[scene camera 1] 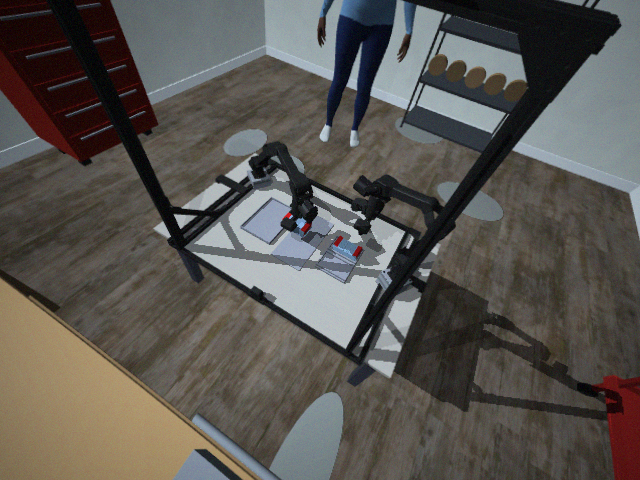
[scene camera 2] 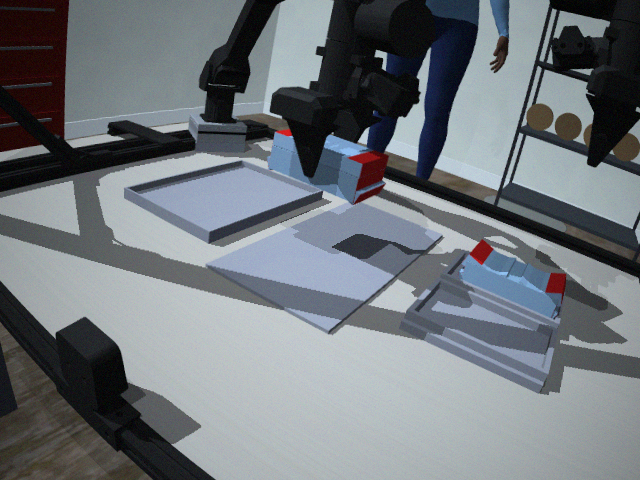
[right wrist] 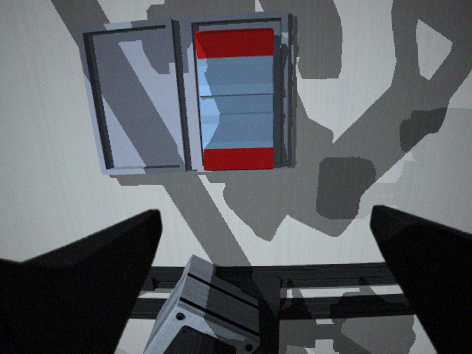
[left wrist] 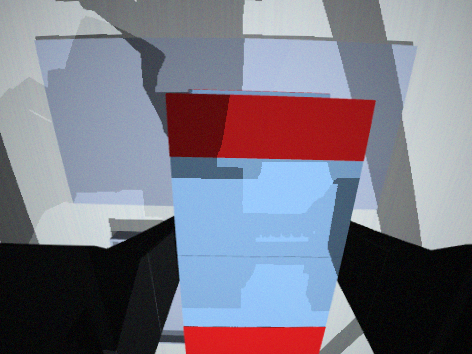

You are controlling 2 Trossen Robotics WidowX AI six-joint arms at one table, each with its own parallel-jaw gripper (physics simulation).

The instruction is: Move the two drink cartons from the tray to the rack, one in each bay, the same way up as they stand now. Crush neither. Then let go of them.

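Seen in the pictures: left gripper, fingertip midpoint: (scene camera 1: 296, 225) (scene camera 2: 324, 171) (left wrist: 253, 216); right gripper, fingertip midpoint: (scene camera 2: 591, 161) (right wrist: 265, 218); left arm's base, link origin: (scene camera 1: 258, 174) (scene camera 2: 217, 119); right arm's base, link origin: (right wrist: 197, 353).
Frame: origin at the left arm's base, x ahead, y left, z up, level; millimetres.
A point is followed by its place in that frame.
Note:
One blue carton with red ends (scene camera 1: 297, 223) {z 78, x 462, y 20 mm} (scene camera 2: 338, 167) {z 63, x 493, y 14 mm} (left wrist: 275, 200) {z 78, x 471, y 35 mm} is held lengthwise and about level above the table, between the tray and the flat panel. My left gripper (scene camera 1: 299, 219) {z 42, x 446, y 23 mm} (scene camera 2: 326, 161) {z 42, x 446, y 23 mm} (left wrist: 253, 216) {z 42, x 446, y 23 mm} is shut on its sides; the far finger is mostly hidden in scene camera 2. The other carton (scene camera 1: 347, 248) {z -14, x 624, y 214 mm} (scene camera 2: 509, 283) {z -19, x 632, y 190 mm} (right wrist: 237, 120) {z -13, x 628, y 229 mm} sits in one bay of the grey rack (scene camera 1: 336, 265) {z -46, x 671, y 133 mm} (scene camera 2: 480, 356) {z -46, x 705, y 86 mm} (right wrist: 181, 100) {z -46, x 643, y 168 mm}; the other bay is empty. The tray (scene camera 1: 264, 221) {z -50, x 293, y -79 mm} (scene camera 2: 222, 201) {z -50, x 319, y -62 mm} holds no carton. My right gripper (scene camera 1: 363, 226) {z 141, x 639, y 255 mm} (right wrist: 265, 218) {z 141, x 639, y 255 mm} is open, above and to one side of the rack, touching neither carton.
A thin flat panel (scene camera 1: 296, 254) (scene camera 2: 310, 268) (left wrist: 110, 150) lies between the tray and the rack. A black frame surrounds the table, with uprights and a small block (scene camera 2: 90, 356) {z -2, x 682, y -249 mm} on its front rail. A person (scene camera 1: 361, 62) stands behind the table.

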